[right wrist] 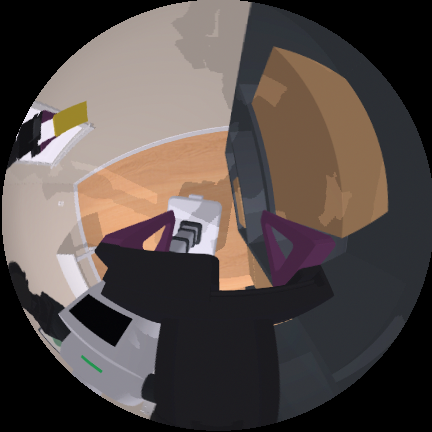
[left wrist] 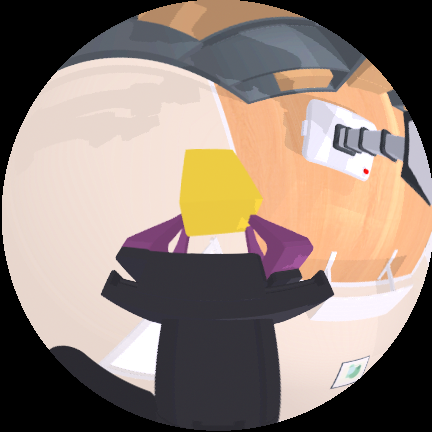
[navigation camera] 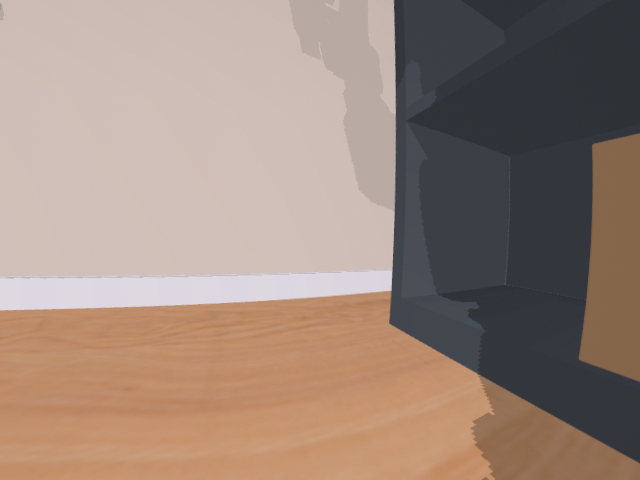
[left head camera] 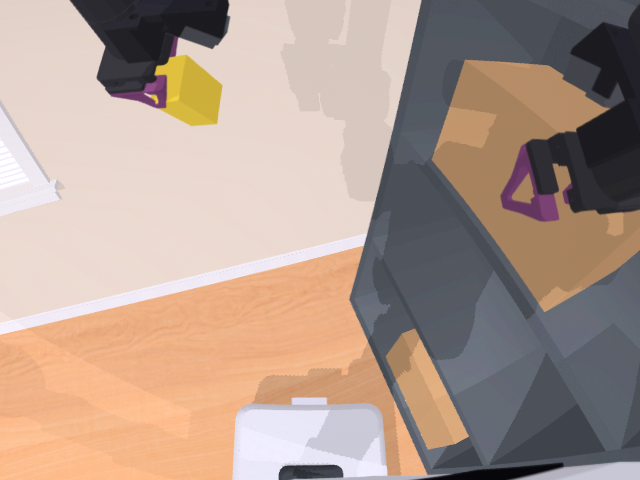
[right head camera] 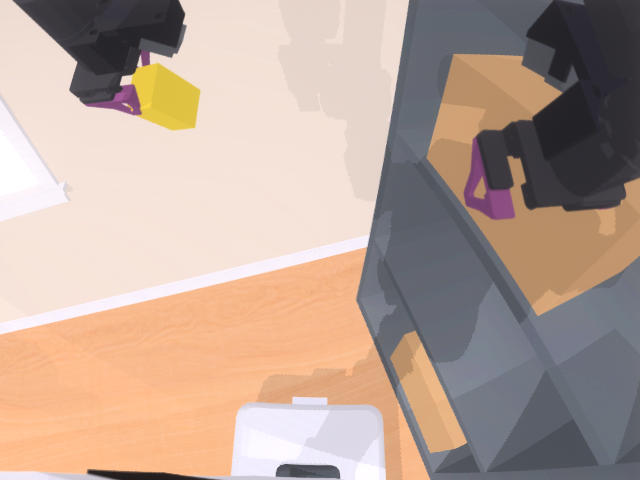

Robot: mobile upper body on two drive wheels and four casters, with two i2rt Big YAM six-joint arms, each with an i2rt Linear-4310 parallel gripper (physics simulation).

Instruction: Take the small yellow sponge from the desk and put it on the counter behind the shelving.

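Places are measured from the left arm's base along level axes (x right, y up, z back), in centimetres.
Pixels of known places: left gripper, fingertip midpoint: (right wrist: 59, 124) (left wrist: 217, 214) (left head camera: 165, 87) (right head camera: 142, 95); right gripper, fingertip midpoint: (right wrist: 217, 214) (left head camera: 535, 199) (right head camera: 505, 196).
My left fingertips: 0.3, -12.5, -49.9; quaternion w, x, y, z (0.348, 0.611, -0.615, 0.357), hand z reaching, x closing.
Behind a point stands the place of what it marks, as x, y, z.
The yellow sponge (left head camera: 193, 98) @[4.3, -13.6, -48.6] (right head camera: 170, 100) @[4.5, -13.5, -49.4] (left wrist: 217, 185) @[4.1, -11.4, -49.1] (right wrist: 72, 117) @[5.0, -14.6, -51.0] is a small block between the purple fingers of my left gripper (left head camera: 168, 70) @[0.3, -12.5, -49.9] (right head camera: 138, 81) @[0.3, -12.5, -49.9] (left wrist: 217, 214) @[0.3, -12.5, -49.9]. The left gripper is shut on it and holds it up in the air, in front of the pale wall. My right gripper (right head camera: 555, 206) (right wrist: 217, 214) @[43.5, -14.3, -32.6] is open and empty, close in front of the dark grey shelving (left head camera: 439, 248) @[70.2, -87.7, -80.8] (right head camera: 439, 248) @[68.7, -87.6, -80.9] (left wrist: 280, 45) @[78.1, -87.6, -49.1] (navigation camera: 398, 206) @[43.9, -111.3, -87.3]. The desk and the counter cannot be made out in these views.
A large brown box (left head camera: 516, 242) @[60.0, -37.3, -44.8] (right head camera: 542, 258) @[62.2, -32.9, -38.1] (right wrist: 300, 150) @[59.0, -23.8, -47.6] and a smaller one (left head camera: 429, 397) @[64.5, -109.3, -31.0] (right head camera: 431, 403) @[64.8, -109.8, -30.0] (left wrist: 305, 79) @[63.4, -114.1, -34.3] stand in the shelving. The shelving's edge meets the pale wall (navigation camera: 180, 155) @[-17.0, -96.2, -100.2]. My white base (left head camera: 268, 428) @[8.2, -115.0, -23.1] (right head camera: 268, 428) @[8.5, -115.0, -22.6] is close to its lower corner. A window frame (left head camera: 31, 191) @[-71.9, -57.8, -78.9] shows at the left.
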